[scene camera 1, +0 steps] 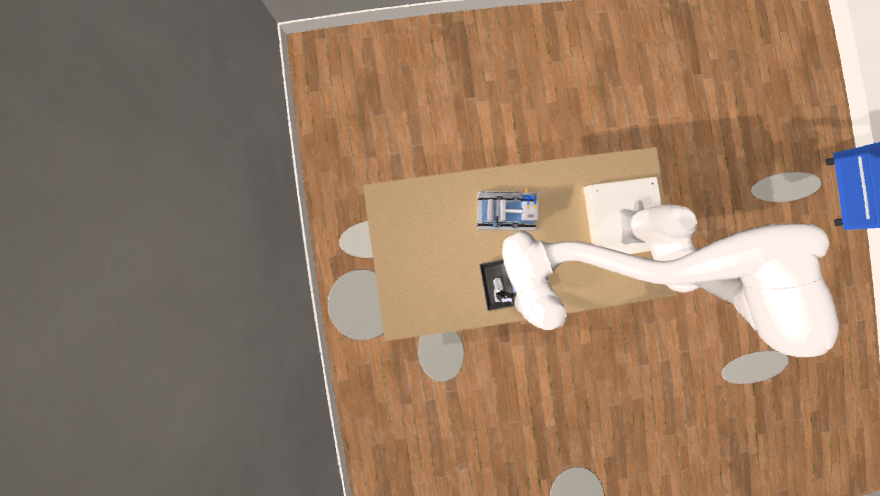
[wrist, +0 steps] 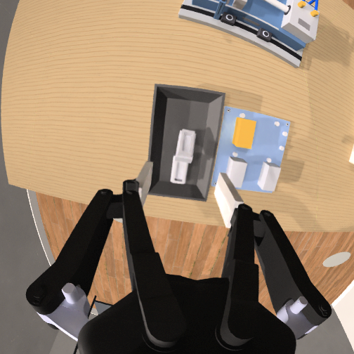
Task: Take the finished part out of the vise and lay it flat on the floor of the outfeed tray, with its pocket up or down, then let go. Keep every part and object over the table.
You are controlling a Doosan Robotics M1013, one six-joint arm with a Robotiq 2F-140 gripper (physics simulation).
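Frame: origin at the arm's base, x ahead, y left, z up, level; millimetres.
Where they show: gripper, between the fingertips: (scene camera 1: 507, 290); arm's base, origin of its link: (scene camera 1: 636, 226).
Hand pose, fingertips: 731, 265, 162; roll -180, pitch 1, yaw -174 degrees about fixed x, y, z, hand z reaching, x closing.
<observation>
Each offset is from my fingertips to the centre of the thing, as dx, dy, dz. "*": to the spot under its first point. Level surfaces: height alone.
The black outfeed tray {* +65, +6, -179} (scene camera 1: 484, 286) (wrist: 155, 130) stands near the table's front edge. In the wrist view, a pale grey part with an open pocket (wrist: 186, 142) is inside it, and its lower end meets or overlaps a second, narrower pale piece (wrist: 178, 172). Whether the upper part lies fully flat, I cannot tell. My gripper (wrist: 184, 178) is open and empty, above the tray's near end, with one finger at each side of the tray. The vise {-71, -368, -170} (scene camera 1: 507, 210) (wrist: 252, 22), blue and grey, stands behind the tray and is cut off in the wrist view.
A light blue board (wrist: 255, 156) with a yellow block (wrist: 244, 133) and two grey blocks stands right beside the tray. A white plate (scene camera 1: 607, 206) lies at the table's right end. The wooden table {dz -220} (scene camera 1: 425, 246) ends close in front of the tray.
</observation>
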